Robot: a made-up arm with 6 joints.
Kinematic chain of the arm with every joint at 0, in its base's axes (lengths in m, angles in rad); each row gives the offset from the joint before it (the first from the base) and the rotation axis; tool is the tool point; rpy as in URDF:
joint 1: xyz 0 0 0.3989 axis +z
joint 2: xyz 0 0 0 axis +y
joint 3: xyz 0.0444 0 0.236 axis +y
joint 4: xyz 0.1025 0 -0.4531 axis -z
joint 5: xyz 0 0 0 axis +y
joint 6: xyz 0.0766 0 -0.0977 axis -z
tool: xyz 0 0 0 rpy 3.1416 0 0
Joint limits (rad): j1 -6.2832..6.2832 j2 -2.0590..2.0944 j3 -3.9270..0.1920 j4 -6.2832..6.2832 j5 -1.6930..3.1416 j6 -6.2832..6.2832
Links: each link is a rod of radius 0.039 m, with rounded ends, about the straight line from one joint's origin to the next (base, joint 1, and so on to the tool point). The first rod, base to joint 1, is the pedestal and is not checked.
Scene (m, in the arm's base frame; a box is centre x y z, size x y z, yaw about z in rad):
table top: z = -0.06
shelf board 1: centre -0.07 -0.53 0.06 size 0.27 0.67 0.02 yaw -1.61
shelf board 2: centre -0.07 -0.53 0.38 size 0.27 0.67 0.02 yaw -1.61
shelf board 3: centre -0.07 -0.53 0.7 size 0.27 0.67 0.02 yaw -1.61
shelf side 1: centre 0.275 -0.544 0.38 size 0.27 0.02 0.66 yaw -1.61
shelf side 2: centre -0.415 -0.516 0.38 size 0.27 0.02 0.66 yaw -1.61
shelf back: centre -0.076 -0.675 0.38 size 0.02 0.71 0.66 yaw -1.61
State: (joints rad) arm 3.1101 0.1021 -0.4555 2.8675 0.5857 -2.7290
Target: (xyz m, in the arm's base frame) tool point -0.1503 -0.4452 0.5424
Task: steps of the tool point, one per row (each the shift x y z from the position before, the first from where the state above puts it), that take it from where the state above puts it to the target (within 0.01 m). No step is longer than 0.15 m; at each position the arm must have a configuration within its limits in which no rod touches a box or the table.
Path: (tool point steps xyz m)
1: -0.0291 -0.0883 0.0904
2: 0.0151 -0.0918 0.0925
3: 0.0543 -0.0755 0.0892
4: 0.0807 -0.0445 0.0810
5: 0.0896 -0.0070 0.0692
6: -0.0051 -0.0484 0.0075
7: -0.0021 -0.0513 0.0005
8: 0.0012 -0.0522 -0.0080

